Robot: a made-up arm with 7 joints.
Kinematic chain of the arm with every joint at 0, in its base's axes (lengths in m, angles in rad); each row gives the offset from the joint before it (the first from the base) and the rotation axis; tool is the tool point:
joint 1: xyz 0 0 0.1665 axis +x
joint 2: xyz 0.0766 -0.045 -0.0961 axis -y
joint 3: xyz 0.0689 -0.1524 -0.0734 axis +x
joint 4: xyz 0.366 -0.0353 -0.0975 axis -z
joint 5: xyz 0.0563 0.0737 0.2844 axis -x
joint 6: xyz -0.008 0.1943 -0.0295 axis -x
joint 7: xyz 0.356 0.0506 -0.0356 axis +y
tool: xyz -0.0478 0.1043 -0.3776
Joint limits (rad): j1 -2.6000..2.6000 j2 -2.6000..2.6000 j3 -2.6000..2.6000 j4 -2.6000..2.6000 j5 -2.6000..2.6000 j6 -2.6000..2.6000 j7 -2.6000..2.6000
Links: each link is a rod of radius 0.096 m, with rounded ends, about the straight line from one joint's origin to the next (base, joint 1, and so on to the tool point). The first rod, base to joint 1, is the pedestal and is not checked.
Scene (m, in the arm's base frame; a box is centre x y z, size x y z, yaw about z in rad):
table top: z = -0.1
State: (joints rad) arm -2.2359 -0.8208 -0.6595 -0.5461 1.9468 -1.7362 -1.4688
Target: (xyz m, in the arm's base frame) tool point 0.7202 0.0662 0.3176
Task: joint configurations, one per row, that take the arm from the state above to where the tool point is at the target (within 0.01 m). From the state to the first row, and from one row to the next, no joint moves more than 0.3 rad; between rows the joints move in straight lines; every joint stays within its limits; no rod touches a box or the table.
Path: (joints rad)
1: -2.2057 -0.8578 -0.8746 -0.2574 2.0774 -1.6105 -1.1911
2: -2.1756 -0.8949 -1.0898 0.0312 2.2081 -1.4849 -0.9134
3: -2.1454 -0.9319 -1.3049 0.3199 2.3387 -1.3592 -0.6357
4: -2.1152 -0.9689 -1.5201 0.6085 2.4694 -1.2336 -0.3580
5: -2.0850 -1.0060 -1.7352 0.8972 2.6000 -1.1079 -0.0803

